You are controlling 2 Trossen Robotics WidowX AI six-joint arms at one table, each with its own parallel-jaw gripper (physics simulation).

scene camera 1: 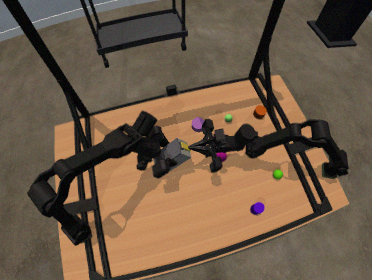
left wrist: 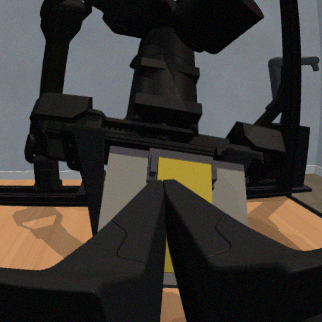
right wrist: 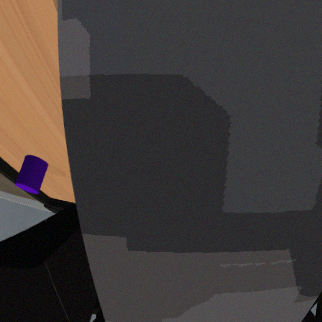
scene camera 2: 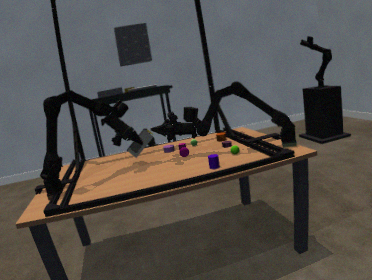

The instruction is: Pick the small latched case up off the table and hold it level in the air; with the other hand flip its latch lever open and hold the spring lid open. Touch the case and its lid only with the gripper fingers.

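Frame: origin at the left arm's base, x right, y ahead, z up, level; millimetres.
Seen in the pictures: left gripper, between the fingertips: (scene camera 1: 188, 147) (left wrist: 162, 191) (scene camera 2: 150, 129); right gripper, between the fingertips: (scene camera 1: 174, 156) (left wrist: 153, 256) (right wrist: 208, 198) (scene camera 2: 142, 143); left arm's base, origin of its link: (scene camera 1: 330, 170) (scene camera 2: 288, 141); right arm's base, origin of its link: (scene camera 1: 82, 232) (left wrist: 47, 185) (scene camera 2: 54, 191).
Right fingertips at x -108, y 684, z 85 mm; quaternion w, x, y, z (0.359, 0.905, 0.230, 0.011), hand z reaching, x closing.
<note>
Offsets run from my right fingertips to a thing's middle.
The small grey case {dx -2, dy +7, dz +8 mm} (scene camera 1: 175, 156) (scene camera 2: 138, 146) (left wrist: 122, 185) is held above the table, tilted in scene camera 2; its dark side fills most of the right wrist view (right wrist: 150, 150). Its yellow latch lever {dx +26, dy -39, dz +50 mm} (scene camera 1: 185, 146) (left wrist: 185, 175) lies along the face towards the left gripper. My right gripper (scene camera 1: 166, 154) is shut on the case, one finger at each side. My left gripper (scene camera 1: 191, 147) (scene camera 2: 152, 129) (left wrist: 162, 191) is shut and empty, its tips together in front of the lever. The tips hide part of the lever; whether they touch it I cannot tell. The lid looks closed.
On the table are a light purple disc {dx +205, dy -56, dz -90 mm} (scene camera 1: 198, 124) (scene camera 2: 169, 149), a pale green ball {dx +265, dy -185, dz -85 mm} (scene camera 1: 228, 118), an orange cylinder {dx +334, dy -330, dz -85 mm} (scene camera 1: 260, 111), a magenta ball {dx +72, dy -178, dz -80 mm} (scene camera 2: 184, 152) below the left gripper, a bright green ball {dx +42, dy -427, dz -83 mm} (scene camera 1: 278, 174) and a violet cylinder {dx -116, dy -351, dz -79 mm} (scene camera 1: 258, 208) (right wrist: 32, 174). Black frame bars edge the table.
</note>
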